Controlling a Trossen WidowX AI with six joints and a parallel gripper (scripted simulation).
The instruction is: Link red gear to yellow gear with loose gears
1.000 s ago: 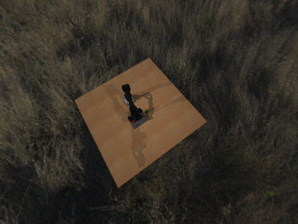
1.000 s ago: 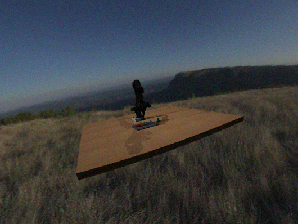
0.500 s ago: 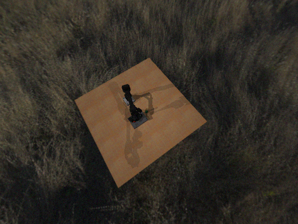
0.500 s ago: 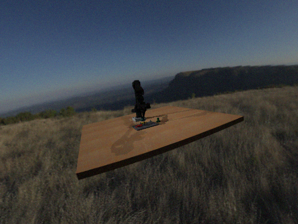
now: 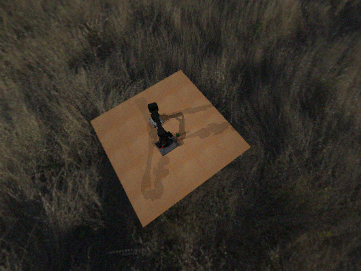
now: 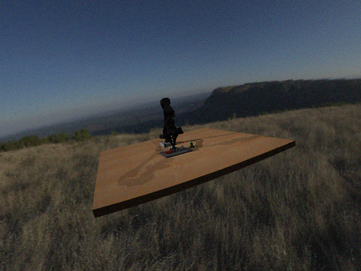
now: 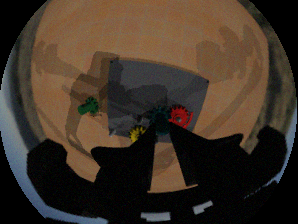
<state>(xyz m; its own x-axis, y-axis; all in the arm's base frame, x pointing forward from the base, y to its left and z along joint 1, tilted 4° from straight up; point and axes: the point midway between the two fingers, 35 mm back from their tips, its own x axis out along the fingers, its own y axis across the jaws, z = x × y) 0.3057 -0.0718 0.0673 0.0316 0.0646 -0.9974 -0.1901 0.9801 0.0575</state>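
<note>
Right now my gripper tip is 40 mm to the left of the red gear and 40 mm above it. Also, from my gripper tip: yellow gear (60 mm behind, 40 mm below, 30 mm to the left); teal gear (10 mm below); red arrow (70 mm to the right, 50 mm below, 10 mm behind).
</note>
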